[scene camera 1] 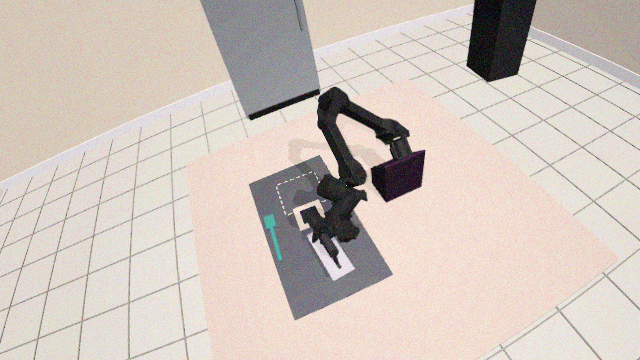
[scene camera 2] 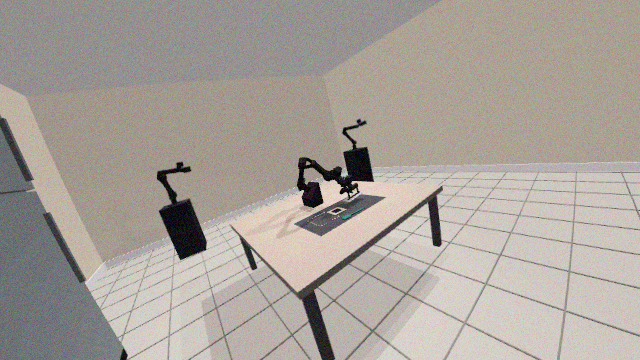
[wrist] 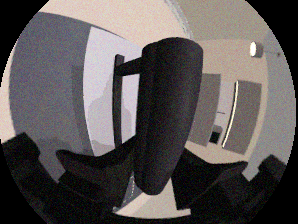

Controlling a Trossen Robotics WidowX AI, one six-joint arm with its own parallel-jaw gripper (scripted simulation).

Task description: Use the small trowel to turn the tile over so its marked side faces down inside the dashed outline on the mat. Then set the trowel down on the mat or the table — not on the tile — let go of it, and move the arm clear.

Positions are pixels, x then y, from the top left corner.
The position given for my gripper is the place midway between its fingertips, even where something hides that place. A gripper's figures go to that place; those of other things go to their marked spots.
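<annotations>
A dark grey mat (wrist: 49,106) is 15 cm from the lens, whereas my own gripper (wrist: 153,137) is 10 cm from the lens.
</annotations>
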